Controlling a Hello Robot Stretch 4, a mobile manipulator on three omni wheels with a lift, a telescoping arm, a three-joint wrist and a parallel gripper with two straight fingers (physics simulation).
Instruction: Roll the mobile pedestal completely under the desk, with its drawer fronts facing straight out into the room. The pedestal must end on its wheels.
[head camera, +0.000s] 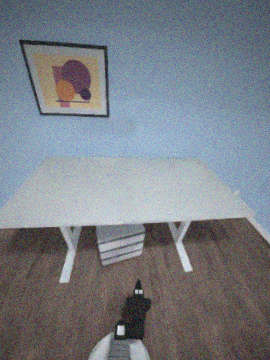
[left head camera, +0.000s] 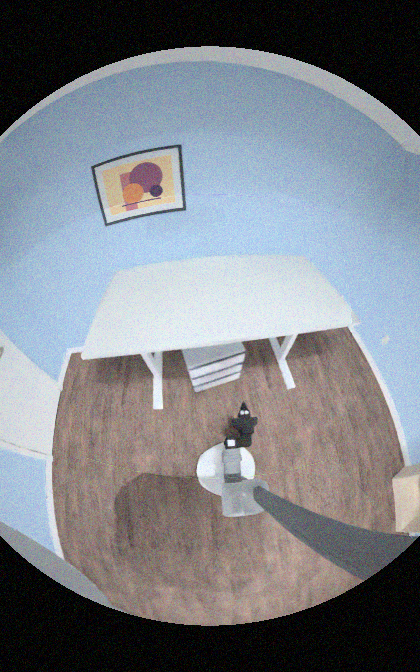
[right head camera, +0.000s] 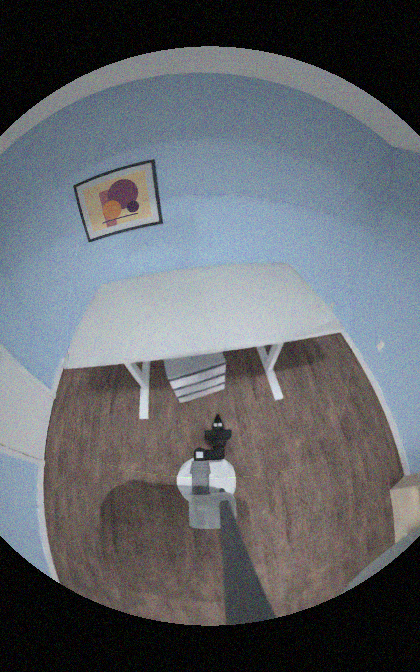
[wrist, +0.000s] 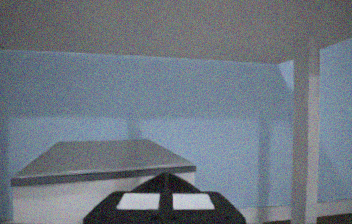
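The white mobile pedestal (head camera: 121, 248) (left head camera: 217, 371) (right head camera: 200, 383) (wrist: 107, 159) stands upright, its rear part beneath the white desk (head camera: 120, 192) (left head camera: 215, 305) (right head camera: 205, 320). How far its front lies inside the desk edge is hard to tell. Its striped drawer fronts face the room but are angled slightly to the right, with the left front corner nearer to me. Its wheels do not show. My gripper (head camera: 139, 284) (left head camera: 243, 405) (right head camera: 217, 417) (wrist: 166, 187) is shut and empty. It points toward the desk, in front of the pedestal's right part, apparently apart from it.
The desk's left leg (head camera: 70, 257) (left head camera: 158, 387) (right head camera: 144, 397) and right leg (head camera: 184, 257) (left head camera: 287, 372) (right head camera: 274, 385) (wrist: 305, 150) stand on either side of the pedestal, with feet reaching into the room. A wall is behind the desk. A light wooden cabinet (left head camera: 407, 500) (right head camera: 406, 507) is at far right.
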